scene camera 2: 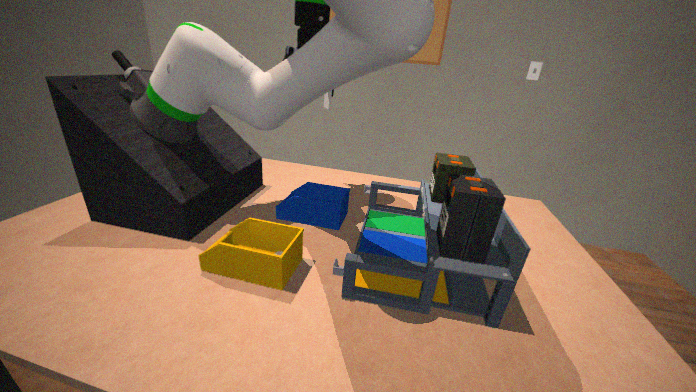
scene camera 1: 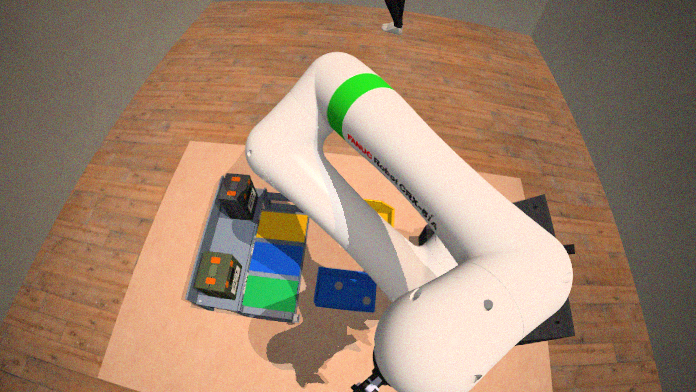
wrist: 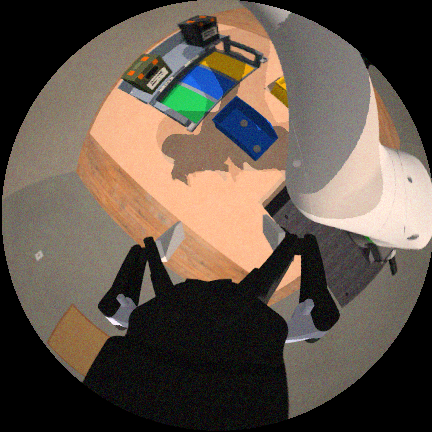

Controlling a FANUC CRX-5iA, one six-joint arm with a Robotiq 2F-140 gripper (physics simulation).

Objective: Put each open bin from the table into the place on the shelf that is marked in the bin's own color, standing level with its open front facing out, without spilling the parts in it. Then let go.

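Pixels of known places: gripper, between the fingertips: (scene camera 2: 307, 108) (wrist: 221, 226); arm's base, origin of its link: (scene camera 2: 164, 120).
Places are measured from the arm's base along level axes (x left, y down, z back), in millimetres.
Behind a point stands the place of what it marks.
A blue open bin (scene camera 1: 327, 295) @(x 152, y 221, z -407 mm) (scene camera 2: 312, 207) @(x 82, y 173, z -379 mm) (wrist: 240, 135) @(x 148, y 221, z -356 mm) stands on the table beside the shelf, with small round parts in it. A yellow open bin (scene camera 1: 388, 214) @(x -168, y 220, z -298 mm) (scene camera 2: 250, 262) @(x -157, y 177, z -391 mm) (wrist: 280, 93) @(x -54, y 187, z -400 mm) stands on the table; the arm partly hides it in scene camera 1 and the wrist view. The grey shelf (scene camera 1: 270, 317) @(x 274, y 140, z -524 mm) (scene camera 2: 387, 298) @(x -89, y 208, z -630 mm) (wrist: 170, 119) @(x 282, y 210, z -564 mm) has a yellow marked place (scene camera 1: 282, 226) @(x -15, y 217, z -617 mm) (wrist: 230, 65) @(x -19, y 218, z -611 mm), a blue one (scene camera 1: 277, 258) @(x 92, y 217, z -590 mm) (scene camera 2: 395, 246) @(x 90, y 217, z -597 mm) (wrist: 207, 82) @(x 101, y 217, z -591 mm) and a green one (scene camera 1: 270, 293) @(x 202, y 218, z -569 mm) (scene camera 2: 397, 223) @(x 199, y 218, z -573 mm) (wrist: 186, 102) @(x 206, y 217, z -572 mm), with no bin on them. My gripper (wrist: 221, 226) @(x 307, y -26, z -226 mm) is open and empty, high above the table and away from both bins.
A black case (scene camera 1: 239, 197) @(x 28, y 2, z -691 mm) (scene camera 2: 472, 220) @(x -41, y 46, z -730 mm) (wrist: 200, 31) and an olive case (scene camera 1: 218, 275) @(x 234, y 27, z -658 mm) (scene camera 2: 450, 172) @(x 177, y 44, z -675 mm) (wrist: 147, 73) @(x 229, y 50, z -635 mm) stand on the shelf's rear part. The arm's dark base block (scene camera 2: 150, 165) @(x -118, y 64, z -101 mm) (wrist: 330, 270) @(x 162, y -16, z 53 mm) stands at the table's other side.
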